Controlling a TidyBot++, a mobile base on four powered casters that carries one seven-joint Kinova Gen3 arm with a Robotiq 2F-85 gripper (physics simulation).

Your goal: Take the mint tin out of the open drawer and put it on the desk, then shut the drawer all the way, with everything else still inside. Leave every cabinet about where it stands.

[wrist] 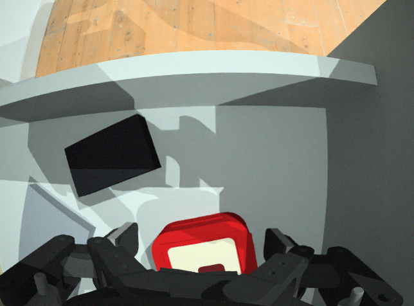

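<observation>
The mint tin [202,240], red with a cream label, lies in the open drawer at the bottom centre of the wrist view. Its near part is hidden behind the gripper body. My gripper [200,240] is open, with one fingertip to the left of the tin and one to the right, both apart from it. The drawer [272,150] shows its grey floor and its walls, and its handle does not show. The desk top does not show in this view.
A black box [112,155] lies in the drawer, left of the tin and farther off. A flat grey-blue item [50,225] lies at the lower left. A drawer wall [210,62] crosses the view, with wooden floor [200,25] beyond. A dark grey wall [372,165] rises on the right.
</observation>
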